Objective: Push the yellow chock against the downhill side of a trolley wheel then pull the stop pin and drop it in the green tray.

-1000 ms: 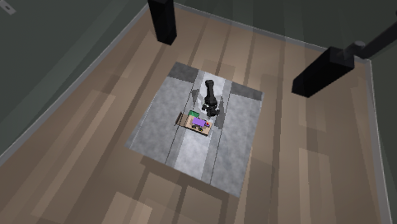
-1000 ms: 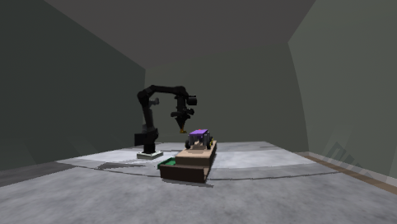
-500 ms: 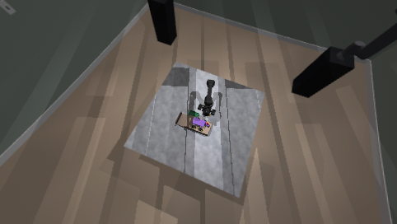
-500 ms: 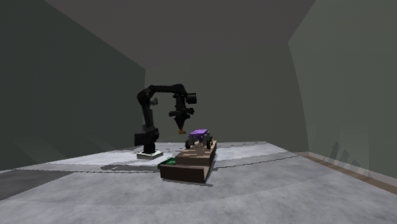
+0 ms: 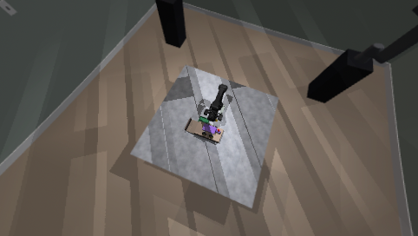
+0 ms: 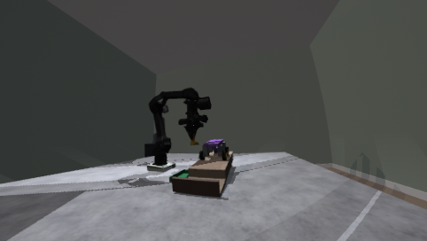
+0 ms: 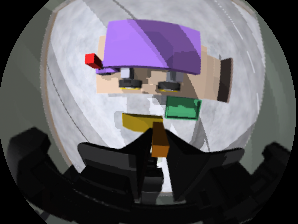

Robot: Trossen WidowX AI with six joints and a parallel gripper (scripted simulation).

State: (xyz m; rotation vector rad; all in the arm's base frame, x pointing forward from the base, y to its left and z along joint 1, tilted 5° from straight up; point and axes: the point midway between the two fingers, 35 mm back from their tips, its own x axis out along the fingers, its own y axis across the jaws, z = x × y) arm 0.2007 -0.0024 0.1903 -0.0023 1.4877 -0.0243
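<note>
Now: the red-headed stop pin 11 cm to the left of my gripper tip, 10 cm ahead of it and 4 cm below it. Also, from my gripper tip: wooden ramp: 12 cm below, 12 cm ahead, 1 cm to the left; yellow chock: 2 cm to the left, 1 cm below; purple trolley: 12 cm ahead, 6 cm below, 1 cm to the left.
</note>
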